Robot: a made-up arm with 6 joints. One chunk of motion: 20 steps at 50 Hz.
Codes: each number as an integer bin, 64 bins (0 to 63) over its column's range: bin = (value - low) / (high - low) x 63, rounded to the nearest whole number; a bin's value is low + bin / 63 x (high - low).
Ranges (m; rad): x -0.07..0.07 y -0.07..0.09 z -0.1..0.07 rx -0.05..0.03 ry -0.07..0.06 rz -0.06..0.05
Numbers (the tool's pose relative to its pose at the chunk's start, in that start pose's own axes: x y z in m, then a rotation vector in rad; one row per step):
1: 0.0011 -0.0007 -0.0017 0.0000 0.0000 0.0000
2: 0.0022 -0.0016 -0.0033 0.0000 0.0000 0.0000
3: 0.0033 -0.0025 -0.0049 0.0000 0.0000 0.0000
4: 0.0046 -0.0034 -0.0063 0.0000 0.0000 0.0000
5: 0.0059 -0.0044 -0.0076 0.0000 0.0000 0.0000
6: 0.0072 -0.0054 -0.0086 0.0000 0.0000 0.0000
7: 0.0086 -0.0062 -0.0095 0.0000 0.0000 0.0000
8: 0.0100 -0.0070 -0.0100 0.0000 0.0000 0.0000
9: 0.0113 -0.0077 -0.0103 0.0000 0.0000 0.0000
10: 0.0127 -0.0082 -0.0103 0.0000 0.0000 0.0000
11: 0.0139 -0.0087 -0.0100 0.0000 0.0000 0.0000
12: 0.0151 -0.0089 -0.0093 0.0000 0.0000 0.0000
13: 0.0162 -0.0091 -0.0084 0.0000 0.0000 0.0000
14: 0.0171 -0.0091 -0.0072 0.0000 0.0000 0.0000
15: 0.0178 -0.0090 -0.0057 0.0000 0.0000 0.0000
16: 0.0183 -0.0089 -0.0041 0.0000 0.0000 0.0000
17: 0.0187 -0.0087 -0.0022 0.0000 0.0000 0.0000
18: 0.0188 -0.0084 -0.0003 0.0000 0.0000 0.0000
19: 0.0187 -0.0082 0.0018 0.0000 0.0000 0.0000
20: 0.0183 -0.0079 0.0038 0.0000 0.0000 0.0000
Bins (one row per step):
1: 32 27 36 39 34 34
2: 32 27 36 39 34 34
3: 33 27 35 39 34 34
4: 34 26 35 39 34 34
5: 34 26 34 39 34 34
6: 35 25 34 39 34 34
7: 35 25 34 39 34 34
8: 36 25 33 39 34 34
9: 37 25 33 39 34 34
10: 37 24 33 39 34 34
11: 38 24 33 39 34 34
12: 38 24 34 39 34 34
13: 39 24 34 39 34 34
14: 39 24 34 39 34 34
15: 40 24 35 39 34 34
16: 40 24 36 39 34 34
17: 40 24 36 39 34 34
18: 40 24 37 39 34 34
19: 40 24 38 39 34 34
20: 40 24 38 39 34 34

